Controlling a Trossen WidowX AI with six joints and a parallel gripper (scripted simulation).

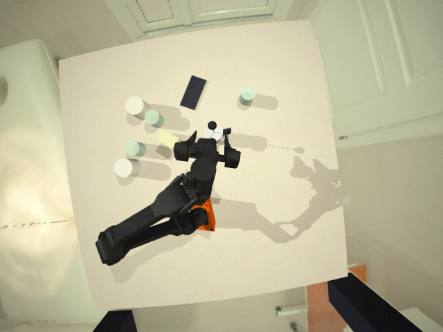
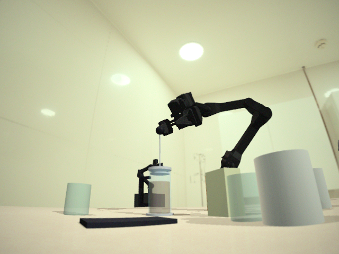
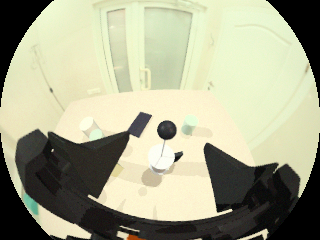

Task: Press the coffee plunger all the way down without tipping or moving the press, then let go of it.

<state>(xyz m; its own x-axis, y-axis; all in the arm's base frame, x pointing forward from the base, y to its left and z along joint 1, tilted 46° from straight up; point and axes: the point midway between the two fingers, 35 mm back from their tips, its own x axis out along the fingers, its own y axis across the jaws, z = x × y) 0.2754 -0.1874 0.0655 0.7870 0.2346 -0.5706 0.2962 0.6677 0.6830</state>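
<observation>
My gripper tip is now 30 mm short of the coffee press, 20 mm to the left of it and 150 mm above it. Also, from my gripper tip: pale yellow block (40 mm ahead, 180 mm to the left, 230 mm below); then dark flat slab (250 mm ahead, 60 mm to the left, 280 mm below).
</observation>
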